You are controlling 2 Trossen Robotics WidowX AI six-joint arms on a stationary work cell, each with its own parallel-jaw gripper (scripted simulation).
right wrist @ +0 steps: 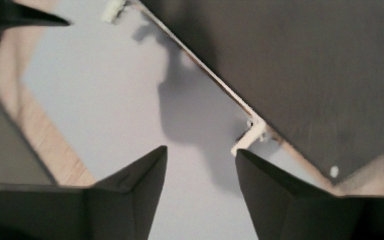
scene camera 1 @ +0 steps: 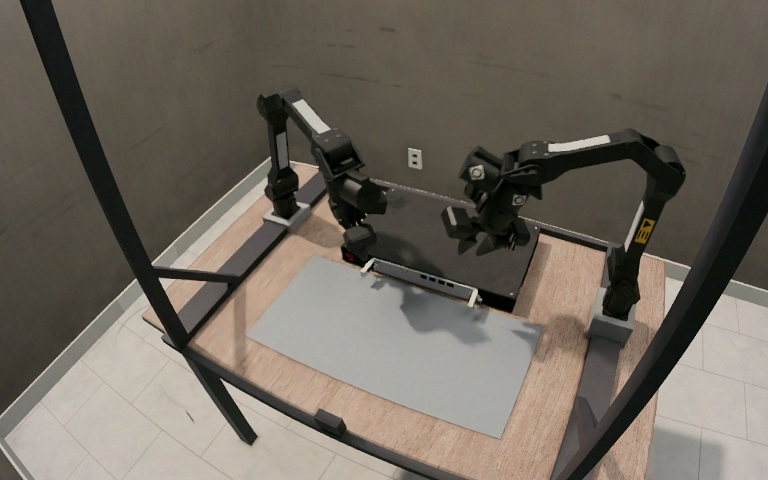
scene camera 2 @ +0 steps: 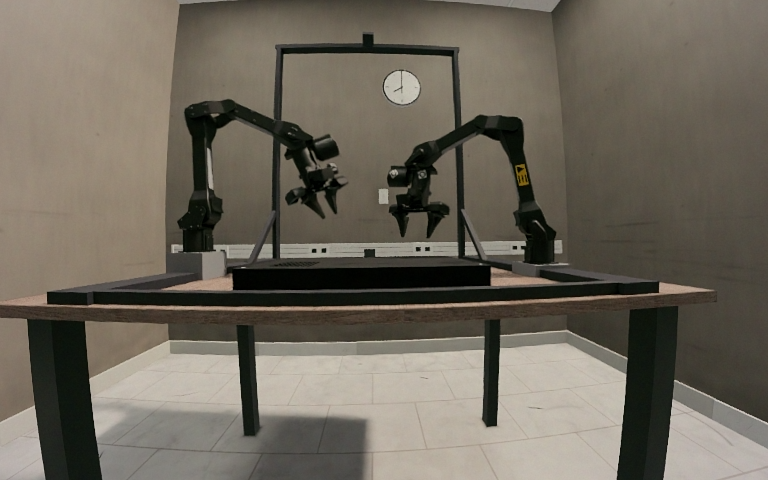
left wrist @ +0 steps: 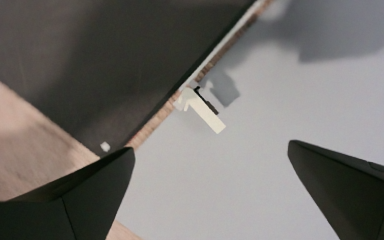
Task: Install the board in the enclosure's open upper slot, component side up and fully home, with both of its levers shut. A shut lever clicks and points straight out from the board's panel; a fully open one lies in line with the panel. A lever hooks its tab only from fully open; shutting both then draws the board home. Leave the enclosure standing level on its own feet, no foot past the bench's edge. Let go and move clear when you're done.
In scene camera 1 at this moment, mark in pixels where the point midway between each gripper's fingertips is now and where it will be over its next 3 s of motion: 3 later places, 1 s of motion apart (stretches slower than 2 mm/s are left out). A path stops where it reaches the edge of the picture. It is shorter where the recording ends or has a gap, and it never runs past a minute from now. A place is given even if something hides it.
The left gripper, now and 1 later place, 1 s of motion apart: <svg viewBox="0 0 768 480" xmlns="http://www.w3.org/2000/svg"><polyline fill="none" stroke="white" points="359,248 355,240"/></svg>
The right gripper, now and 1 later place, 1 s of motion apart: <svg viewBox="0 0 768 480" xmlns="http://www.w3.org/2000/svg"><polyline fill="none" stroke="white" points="467,253 482,200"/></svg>
